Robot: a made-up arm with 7 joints. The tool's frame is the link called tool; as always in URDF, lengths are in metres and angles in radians. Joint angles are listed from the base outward. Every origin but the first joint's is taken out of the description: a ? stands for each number. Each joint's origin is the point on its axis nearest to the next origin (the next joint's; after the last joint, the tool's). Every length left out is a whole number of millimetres.
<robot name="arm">
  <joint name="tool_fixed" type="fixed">
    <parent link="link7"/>
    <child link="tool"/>
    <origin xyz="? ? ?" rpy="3.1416 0 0"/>
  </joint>
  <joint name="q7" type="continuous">
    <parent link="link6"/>
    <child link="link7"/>
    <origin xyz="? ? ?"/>
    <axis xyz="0 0 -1"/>
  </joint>
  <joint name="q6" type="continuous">
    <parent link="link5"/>
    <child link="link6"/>
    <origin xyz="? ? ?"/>
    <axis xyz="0 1 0"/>
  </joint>
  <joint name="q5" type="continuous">
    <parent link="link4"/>
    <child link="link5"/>
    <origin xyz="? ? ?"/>
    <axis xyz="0 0 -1"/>
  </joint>
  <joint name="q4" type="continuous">
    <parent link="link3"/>
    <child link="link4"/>
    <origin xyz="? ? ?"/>
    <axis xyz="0 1 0"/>
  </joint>
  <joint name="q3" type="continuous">
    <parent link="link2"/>
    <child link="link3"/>
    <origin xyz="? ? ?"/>
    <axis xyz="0 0 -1"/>
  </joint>
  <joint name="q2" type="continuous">
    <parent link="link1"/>
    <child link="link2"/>
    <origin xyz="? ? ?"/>
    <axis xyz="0 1 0"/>
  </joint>
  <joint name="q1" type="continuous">
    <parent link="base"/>
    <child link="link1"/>
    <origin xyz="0 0 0.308"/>
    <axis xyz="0 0 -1"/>
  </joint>
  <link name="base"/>
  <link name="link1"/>
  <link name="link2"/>
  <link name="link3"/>
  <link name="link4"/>
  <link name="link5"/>
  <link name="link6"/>
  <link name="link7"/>
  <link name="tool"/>
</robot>
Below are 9 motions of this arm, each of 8 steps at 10 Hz.
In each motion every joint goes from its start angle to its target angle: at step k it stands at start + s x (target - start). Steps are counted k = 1, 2, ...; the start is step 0. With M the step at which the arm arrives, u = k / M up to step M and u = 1 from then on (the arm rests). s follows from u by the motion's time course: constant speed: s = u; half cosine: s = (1 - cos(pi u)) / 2; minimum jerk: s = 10 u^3 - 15 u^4 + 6 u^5.
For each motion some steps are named. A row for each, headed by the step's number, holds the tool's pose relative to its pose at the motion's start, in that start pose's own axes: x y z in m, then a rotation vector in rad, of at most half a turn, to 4 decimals.
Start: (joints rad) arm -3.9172 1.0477 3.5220 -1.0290 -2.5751 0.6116 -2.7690
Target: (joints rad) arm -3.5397 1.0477 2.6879 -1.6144 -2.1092 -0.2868 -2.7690
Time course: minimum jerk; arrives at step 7
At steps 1, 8:
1: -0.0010 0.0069 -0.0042 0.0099 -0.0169 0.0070
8: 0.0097 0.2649 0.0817 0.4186 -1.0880 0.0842

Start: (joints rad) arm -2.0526 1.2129 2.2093 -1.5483 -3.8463 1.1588 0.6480
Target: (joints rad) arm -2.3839 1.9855 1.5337 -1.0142 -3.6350 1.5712 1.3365
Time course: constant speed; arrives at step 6
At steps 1, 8:
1: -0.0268 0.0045 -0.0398 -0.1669 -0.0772 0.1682
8: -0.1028 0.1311 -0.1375 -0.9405 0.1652 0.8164

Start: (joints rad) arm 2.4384 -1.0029 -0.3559 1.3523 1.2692 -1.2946 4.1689
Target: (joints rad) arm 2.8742 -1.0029 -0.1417 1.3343 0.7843 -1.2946 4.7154
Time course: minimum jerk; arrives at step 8
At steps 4, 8:
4: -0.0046 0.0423 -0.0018 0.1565 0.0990 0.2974
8: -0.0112 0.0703 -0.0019 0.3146 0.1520 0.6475

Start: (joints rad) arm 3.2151 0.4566 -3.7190 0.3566 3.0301 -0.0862 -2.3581
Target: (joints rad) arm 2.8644 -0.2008 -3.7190 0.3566 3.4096 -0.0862 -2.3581
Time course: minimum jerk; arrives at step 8
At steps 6, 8:
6: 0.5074 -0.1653 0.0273 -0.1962 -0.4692 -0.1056
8: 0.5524 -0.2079 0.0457 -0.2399 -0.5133 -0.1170

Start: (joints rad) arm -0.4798 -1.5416 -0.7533 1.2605 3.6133 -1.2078 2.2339
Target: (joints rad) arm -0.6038 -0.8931 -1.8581 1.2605 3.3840 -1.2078 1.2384
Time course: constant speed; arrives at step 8
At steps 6, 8:
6: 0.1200 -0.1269 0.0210 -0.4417 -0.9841 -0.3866
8: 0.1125 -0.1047 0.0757 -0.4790 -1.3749 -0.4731

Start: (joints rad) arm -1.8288 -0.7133 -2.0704 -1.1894 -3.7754 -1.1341 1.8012
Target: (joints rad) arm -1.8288 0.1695 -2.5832 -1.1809 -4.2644 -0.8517 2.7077
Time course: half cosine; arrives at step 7
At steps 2, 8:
2: -0.0909 -0.0760 0.1057 -0.1894 0.0925 0.1206
8: -0.1861 -0.2851 0.7426 -0.9798 0.7406 0.7972

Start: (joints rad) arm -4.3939 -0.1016 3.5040 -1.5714 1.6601 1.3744 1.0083
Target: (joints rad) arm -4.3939 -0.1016 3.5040 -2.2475 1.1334 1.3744 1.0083
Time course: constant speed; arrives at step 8
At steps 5, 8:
5: 0.1503 0.0562 -0.0056 -0.0985 0.2162 -0.4784
8: 0.2476 0.0654 0.0012 -0.0946 0.3720 -0.7593

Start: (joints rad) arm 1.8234 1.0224 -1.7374 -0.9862 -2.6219 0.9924 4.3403
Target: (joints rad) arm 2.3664 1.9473 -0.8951 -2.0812 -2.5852 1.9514 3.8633
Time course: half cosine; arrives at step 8
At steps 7, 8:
7: -0.0707 0.5162 -0.1092 1.0942 2.3789 -0.0636
8: -0.0702 0.5279 -0.0967 1.0864 2.4805 -0.0923

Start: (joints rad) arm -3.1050 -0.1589 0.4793 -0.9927 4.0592 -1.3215 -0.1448
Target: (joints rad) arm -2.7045 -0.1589 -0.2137 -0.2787 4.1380 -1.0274 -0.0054
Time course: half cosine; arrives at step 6
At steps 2, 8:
2: -0.0317 0.0522 -0.0515 0.0576 0.0774 0.1279
8: -0.1923 0.2354 -0.1168 0.3635 0.2498 0.5127

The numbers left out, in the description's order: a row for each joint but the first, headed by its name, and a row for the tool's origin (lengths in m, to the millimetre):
tool: 0 0 0
q7: 0 0 0.091
q6: 0 0 0
q5: 0 0 0.433
q4: 0 -0.015 0
q3: 0 0 0.484
q2: 0 -0.014 0

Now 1 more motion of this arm.
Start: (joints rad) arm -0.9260 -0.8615 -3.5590 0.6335 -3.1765 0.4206 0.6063
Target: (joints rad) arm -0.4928 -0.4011 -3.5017 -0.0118 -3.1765 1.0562 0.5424
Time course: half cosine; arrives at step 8
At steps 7, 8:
7: 0.6650 -0.3682 0.2743 -0.8214 -1.5139 0.3604
8: 0.6864 -0.3670 0.2973 -0.8373 -1.5795 0.3787

